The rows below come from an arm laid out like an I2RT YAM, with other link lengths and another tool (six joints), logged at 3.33 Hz.
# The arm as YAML. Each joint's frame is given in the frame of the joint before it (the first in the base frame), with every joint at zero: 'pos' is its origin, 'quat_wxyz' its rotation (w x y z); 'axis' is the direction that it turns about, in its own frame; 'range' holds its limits. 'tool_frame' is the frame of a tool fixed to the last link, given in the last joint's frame.
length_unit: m
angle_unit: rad
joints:
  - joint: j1
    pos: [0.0, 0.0, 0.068]
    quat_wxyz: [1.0, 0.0, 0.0, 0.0]
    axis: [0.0, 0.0, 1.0]
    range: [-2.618, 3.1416]
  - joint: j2
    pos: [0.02, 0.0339, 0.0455]
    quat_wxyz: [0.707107, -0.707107, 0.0, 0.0]
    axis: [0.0, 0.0, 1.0]
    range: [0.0, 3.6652]
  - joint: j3
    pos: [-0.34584, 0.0, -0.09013]
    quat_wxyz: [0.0, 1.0, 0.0, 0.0]
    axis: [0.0, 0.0, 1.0]
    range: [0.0, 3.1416]
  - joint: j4
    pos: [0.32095, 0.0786, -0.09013]
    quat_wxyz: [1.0, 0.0, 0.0, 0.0]
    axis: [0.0, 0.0, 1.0]
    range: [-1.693, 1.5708]
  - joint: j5
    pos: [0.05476, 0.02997, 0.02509]
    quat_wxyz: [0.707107, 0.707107, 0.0, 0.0]
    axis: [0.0, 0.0, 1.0]
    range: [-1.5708, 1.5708]
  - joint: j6
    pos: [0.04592, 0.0, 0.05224]
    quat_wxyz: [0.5, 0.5, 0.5, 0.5]
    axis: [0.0, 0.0, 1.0]
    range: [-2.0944, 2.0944]
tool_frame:
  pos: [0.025, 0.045, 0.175]
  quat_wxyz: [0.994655, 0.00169, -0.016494, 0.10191]
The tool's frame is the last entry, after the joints.
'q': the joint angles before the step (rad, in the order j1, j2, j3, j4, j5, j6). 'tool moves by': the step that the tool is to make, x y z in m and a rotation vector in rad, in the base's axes. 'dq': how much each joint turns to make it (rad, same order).
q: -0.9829, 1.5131, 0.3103, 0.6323, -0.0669, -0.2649
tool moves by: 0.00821, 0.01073, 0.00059, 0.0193, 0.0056, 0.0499
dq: 0.0161, -0.0240, 0.0027, -0.0469, -0.0317, -0.0134
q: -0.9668, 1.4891, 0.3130, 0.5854, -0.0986, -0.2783
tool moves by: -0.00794, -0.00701, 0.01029, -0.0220, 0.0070, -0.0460
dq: -0.0004, -0.0332, 0.0076, -0.0259, 0.0481, 0.0099
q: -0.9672, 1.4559, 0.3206, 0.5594, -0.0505, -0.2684
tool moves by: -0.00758, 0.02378, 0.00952, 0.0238, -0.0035, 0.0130
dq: 0.0130, -0.1320, -0.0335, -0.1152, -0.0091, 0.0138
